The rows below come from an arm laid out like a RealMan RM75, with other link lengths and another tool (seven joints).
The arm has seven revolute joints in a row. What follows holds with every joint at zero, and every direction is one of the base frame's. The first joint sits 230.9 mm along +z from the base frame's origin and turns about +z. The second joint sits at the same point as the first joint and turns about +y. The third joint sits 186.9 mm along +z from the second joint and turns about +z. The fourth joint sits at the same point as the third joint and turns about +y. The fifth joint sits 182.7 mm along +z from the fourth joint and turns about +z. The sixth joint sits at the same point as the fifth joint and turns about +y. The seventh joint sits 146.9 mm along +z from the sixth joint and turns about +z. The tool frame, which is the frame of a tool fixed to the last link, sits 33 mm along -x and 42 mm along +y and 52 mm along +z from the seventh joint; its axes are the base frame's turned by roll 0, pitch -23.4 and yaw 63.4 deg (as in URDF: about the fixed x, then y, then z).
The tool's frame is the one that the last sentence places.
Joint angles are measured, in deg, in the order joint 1, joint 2, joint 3, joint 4, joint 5, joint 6, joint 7. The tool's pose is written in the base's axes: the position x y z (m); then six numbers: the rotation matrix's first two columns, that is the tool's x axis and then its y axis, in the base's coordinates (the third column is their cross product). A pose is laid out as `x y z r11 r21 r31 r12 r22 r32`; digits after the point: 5 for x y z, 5 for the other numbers.
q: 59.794, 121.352, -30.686, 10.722, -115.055, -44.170, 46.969
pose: 0.08530 0.28386 -0.17139 0.07785 -0.70783 -0.70208 -0.96938 -0.21825 0.11255
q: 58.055, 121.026, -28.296, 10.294, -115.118, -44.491, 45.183
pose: 0.08929 0.28860 -0.16663 0.05246 -0.68568 -0.72601 -0.97083 -0.20534 0.12378
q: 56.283, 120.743, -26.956, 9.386, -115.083, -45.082, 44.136
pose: 0.09528 0.29295 -0.16127 0.03327 -0.66550 -0.74566 -0.97260 -0.19330 0.12913
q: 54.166, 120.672, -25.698, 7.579, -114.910, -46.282, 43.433
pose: 0.10140 0.29852 -0.15379 0.00829 -0.63947 -0.76877 -0.97345 -0.18101 0.14007
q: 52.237, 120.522, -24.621, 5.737, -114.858, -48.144, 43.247
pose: 0.10596 0.30296 -0.14509 -0.01885 -0.61715 -0.78662 -0.97214 -0.17253 0.15865
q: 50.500, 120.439, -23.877, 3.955, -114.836, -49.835, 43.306
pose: 0.11078 0.30628 -0.13719 -0.04093 -0.59759 -0.80076 -0.97095 -0.16531 0.17299
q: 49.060, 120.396, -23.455, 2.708, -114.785, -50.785, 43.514
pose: 0.11627 0.30820 -0.13184 -0.05837 -0.58311 -0.81030 -0.97170 -0.15292 0.18004
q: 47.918, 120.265, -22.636, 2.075, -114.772, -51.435, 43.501
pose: 0.12058 0.30985 -0.12737 -0.07742 -0.56922 -0.81853 -0.97209 -0.13928 0.18880
